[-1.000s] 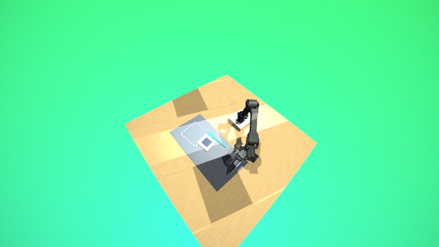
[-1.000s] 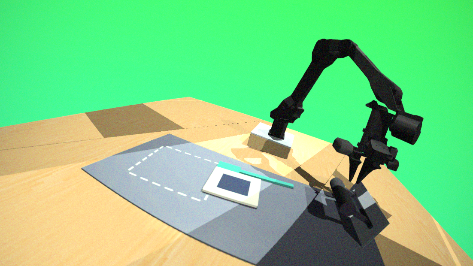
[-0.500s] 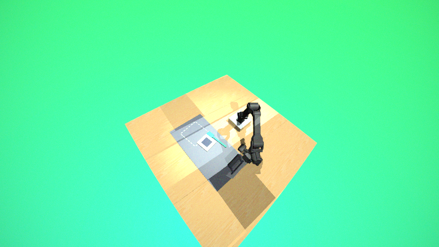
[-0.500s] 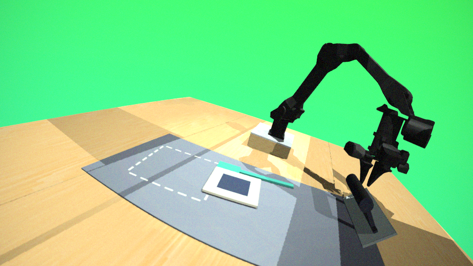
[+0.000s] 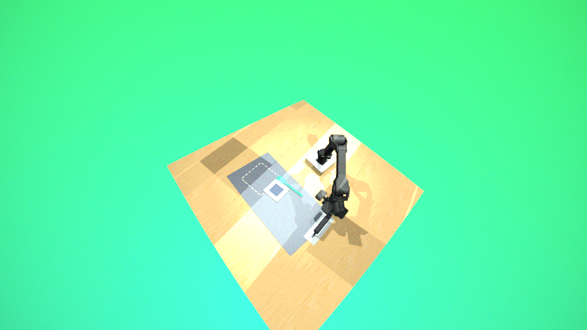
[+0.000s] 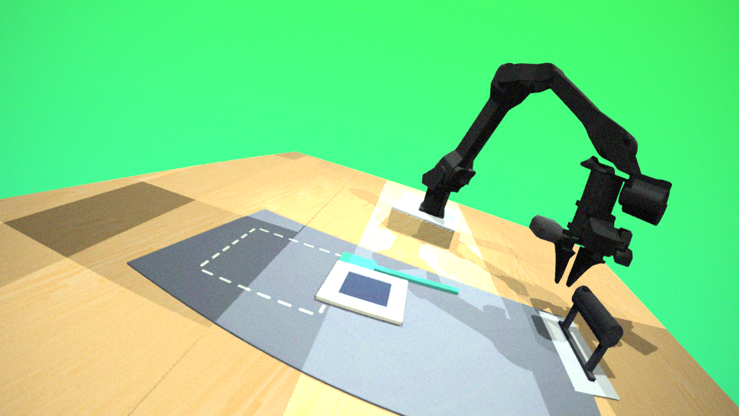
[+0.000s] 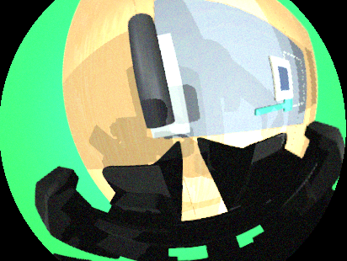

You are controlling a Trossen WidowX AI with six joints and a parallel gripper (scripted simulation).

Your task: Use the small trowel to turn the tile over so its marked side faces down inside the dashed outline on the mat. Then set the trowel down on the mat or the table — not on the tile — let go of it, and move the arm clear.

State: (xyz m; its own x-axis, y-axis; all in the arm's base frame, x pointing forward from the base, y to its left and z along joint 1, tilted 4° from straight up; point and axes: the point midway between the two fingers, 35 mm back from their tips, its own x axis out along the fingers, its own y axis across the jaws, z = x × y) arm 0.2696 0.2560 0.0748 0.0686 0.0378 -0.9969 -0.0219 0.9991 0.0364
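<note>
My gripper tip is 11 cm short of the small trowel, 3 cm to the right of it and 3 cm above it. From my gripper tip the other things lie so: tile (32 cm to the right, 10 cm ahead, 6 cm below); then thin teal strip (30 cm to the right, 6 cm below, 2 cm ahead); then grey mat (29 cm to the right, 13 cm ahead, 9 cm below).
</note>
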